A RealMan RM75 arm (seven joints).
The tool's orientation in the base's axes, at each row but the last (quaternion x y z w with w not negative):
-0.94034 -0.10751 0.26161 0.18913
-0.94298 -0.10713 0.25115 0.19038
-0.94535 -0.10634 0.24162 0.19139
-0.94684 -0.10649 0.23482 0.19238
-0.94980 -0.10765 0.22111 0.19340
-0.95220 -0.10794 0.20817 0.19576
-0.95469 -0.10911 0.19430 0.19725
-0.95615 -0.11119 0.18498 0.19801
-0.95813 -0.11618 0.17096 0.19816
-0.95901 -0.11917 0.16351 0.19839
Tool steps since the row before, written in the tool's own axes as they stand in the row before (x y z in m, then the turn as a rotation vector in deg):
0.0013 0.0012 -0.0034 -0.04 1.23 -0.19
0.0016 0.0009 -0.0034 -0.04 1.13 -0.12
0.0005 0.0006 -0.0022 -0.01 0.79 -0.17
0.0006 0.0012 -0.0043 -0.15 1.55 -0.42
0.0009 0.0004 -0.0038 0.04 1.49 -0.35
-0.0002 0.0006 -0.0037 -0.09 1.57 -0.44
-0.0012 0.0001 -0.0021 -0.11 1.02 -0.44
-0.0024 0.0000 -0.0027 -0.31 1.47 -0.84
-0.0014 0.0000 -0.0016 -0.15 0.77 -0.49
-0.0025 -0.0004 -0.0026 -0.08 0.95 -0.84
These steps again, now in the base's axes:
0.0030 -0.0017 0.0016 0.19 -1.18 -0.34
0.0032 -0.0014 0.0017 0.15 -1.07 -0.35
0.0016 -0.0011 0.0013 0.16 -0.77 -0.18
0.0027 -0.0023 0.0028 0.25 -1.58 -0.24
0.0026 -0.0013 0.0026 0.37 -1.44 -0.34
0.0015 -0.0018 0.0029 0.31 -1.58 -0.26
-0.0002 -0.0011 0.0021 0.22 -1.09 -0.02
-0.0011 -0.0016 0.0030 0.26 -1.69 0.20
-0.0007 -0.0010 0.0018 0.17 -0.90 0.14
-0.0014 -0.0013 0.0031 0.39 -1.16 0.35

